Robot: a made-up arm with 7 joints. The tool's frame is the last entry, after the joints.
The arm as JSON. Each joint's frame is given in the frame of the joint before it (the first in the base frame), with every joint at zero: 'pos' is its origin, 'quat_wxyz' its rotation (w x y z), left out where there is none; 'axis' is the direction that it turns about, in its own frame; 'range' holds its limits. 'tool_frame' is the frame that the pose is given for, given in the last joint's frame.
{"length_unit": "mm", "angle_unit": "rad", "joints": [
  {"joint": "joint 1", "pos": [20.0, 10.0, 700.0], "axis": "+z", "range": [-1.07, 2.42]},
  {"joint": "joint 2", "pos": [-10.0, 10.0, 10.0], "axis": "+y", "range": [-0.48, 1.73]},
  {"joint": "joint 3", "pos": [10.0, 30.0, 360.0], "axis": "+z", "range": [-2.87, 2.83]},
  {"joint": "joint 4", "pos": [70.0, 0.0, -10.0], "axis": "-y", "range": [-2.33, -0.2]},
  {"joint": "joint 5", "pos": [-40.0, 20.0, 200.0], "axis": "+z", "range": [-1.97, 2.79]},
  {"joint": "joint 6", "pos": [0.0, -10.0, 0.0], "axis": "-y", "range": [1.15, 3.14]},
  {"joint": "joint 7", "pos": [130.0, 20.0, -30.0], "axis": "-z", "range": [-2.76, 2.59]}
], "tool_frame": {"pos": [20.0, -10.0, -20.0], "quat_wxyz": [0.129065, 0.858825, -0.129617, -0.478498]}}
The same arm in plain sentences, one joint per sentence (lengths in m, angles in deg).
The arm has seven revolute joints in a row. What follows holds with every joint at zero, and every direction is one of the base frame's. Joint 1 lies 0.02 m along +x and 0.01 m along +y and 0.7 m along +z from the base frame's origin and turns about +z, from -61.31 to 138.66 deg. Joint 2 lies 0.01 m along -x and 0.01 m along +y and 0.01 m along +z from joint 1 and turns about +y, from -27.5 to 99.12 deg. Joint 3 lies 0.01 m along +x and 0.03 m along +y and 0.36 m along +z from joint 2 and turns about +z, from -164.44 to 162.15 deg. Joint 4 lies 0.07 m along +x and 0.01 m along -z from joint 3 and turns about -y, from -133.5 to -11.46 deg. Joint 5 lies 0.04 m along -x and 0.02 m along +y and 0.2 m along +z from joint 4 and turns about +z, from -112.87 to 159.86 deg. Joint 6 lies 0.01 m along -y from joint 5 and turns about -y, from 65.89 to 179.91 deg. Joint 7 lies 0.13 m along +x and 0.02 m along +y and 0.03 m along -z from joint 6 and turns about -z, from -158.14 to 148.4 deg. The tool frame, which is the frame that the pose is given for, lies 0.02 m along +x and 0.01 m along -y and 0.02 m along -z from joint 7; its axes are the base frame's turned by roll 145.8, pitch 52.04 and yaw -34.25 deg (as in URDF: about the fixed x, then y, then z).
